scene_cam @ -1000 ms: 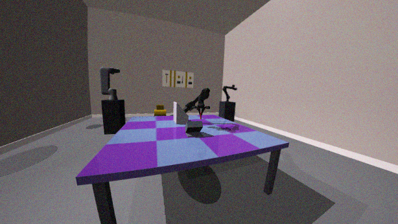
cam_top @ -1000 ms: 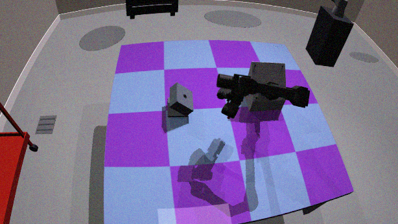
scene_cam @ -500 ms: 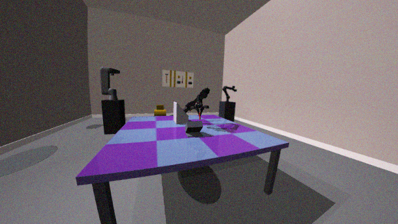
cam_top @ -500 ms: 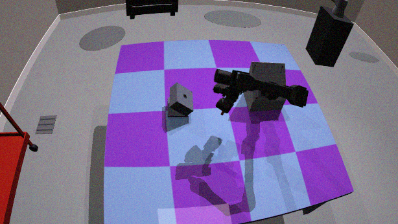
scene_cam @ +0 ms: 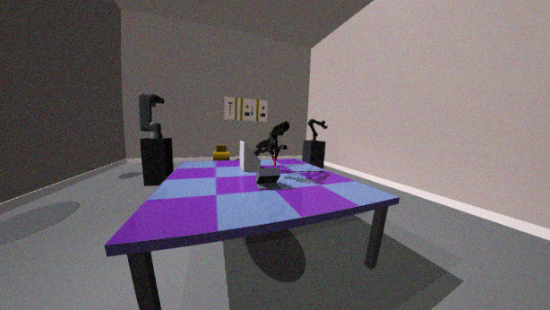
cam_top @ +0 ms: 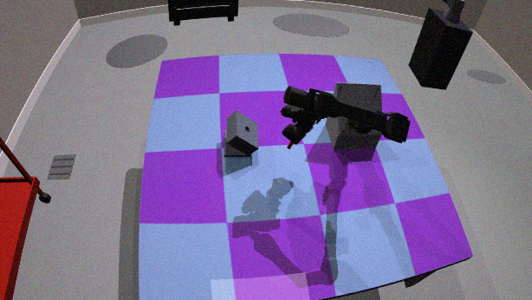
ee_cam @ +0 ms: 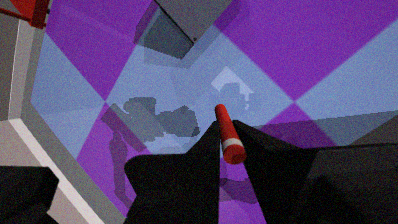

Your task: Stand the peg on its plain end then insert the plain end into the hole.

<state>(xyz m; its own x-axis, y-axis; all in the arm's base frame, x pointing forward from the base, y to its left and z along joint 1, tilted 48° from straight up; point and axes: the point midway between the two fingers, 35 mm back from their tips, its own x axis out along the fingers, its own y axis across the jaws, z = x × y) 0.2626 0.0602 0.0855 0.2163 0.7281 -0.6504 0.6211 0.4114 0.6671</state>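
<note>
Now: gripper tip 170 mm short of the sloped panel, 100 mm to the left of it and 70 mm above it. From my gripper tip the other things lie so: red peg 20 mm above.
</note>
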